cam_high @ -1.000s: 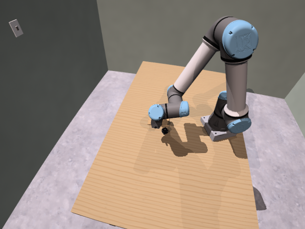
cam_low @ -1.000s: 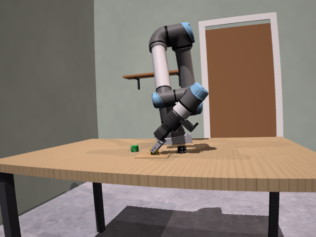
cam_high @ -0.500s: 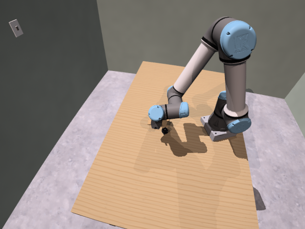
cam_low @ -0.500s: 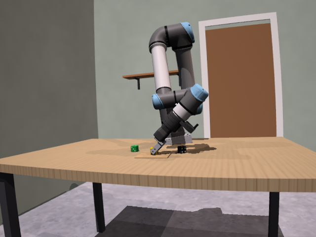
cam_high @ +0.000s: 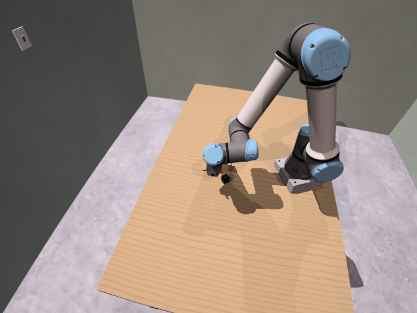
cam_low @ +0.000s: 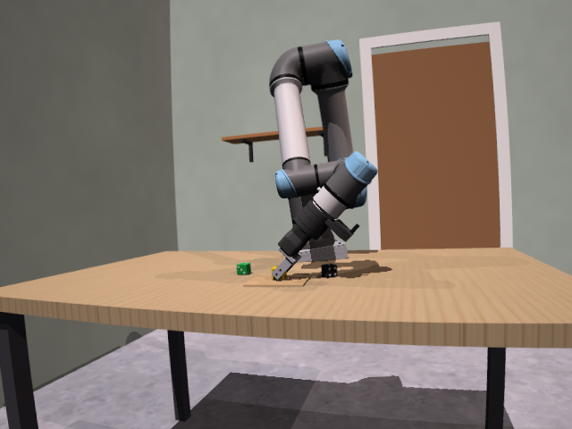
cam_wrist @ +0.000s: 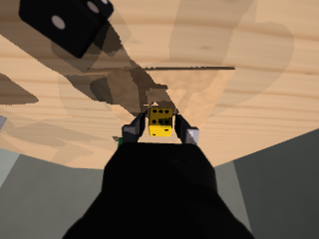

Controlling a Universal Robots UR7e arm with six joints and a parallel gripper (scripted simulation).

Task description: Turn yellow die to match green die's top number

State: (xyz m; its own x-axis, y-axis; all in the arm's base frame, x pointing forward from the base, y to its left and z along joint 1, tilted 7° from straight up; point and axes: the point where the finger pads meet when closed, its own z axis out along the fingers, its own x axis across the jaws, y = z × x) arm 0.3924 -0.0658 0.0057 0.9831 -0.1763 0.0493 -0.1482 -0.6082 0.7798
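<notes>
Right now the yellow die is 1 cm to the right of my hand and 1 cm below it. The rest, counted from my hand: tan mat: 1 cm to the right, 2 cm below; then green die: 10 cm behind, 12 cm to the right, 1 cm below; then black die: 3 cm behind, 11 cm to the left, 1 cm below.
</notes>
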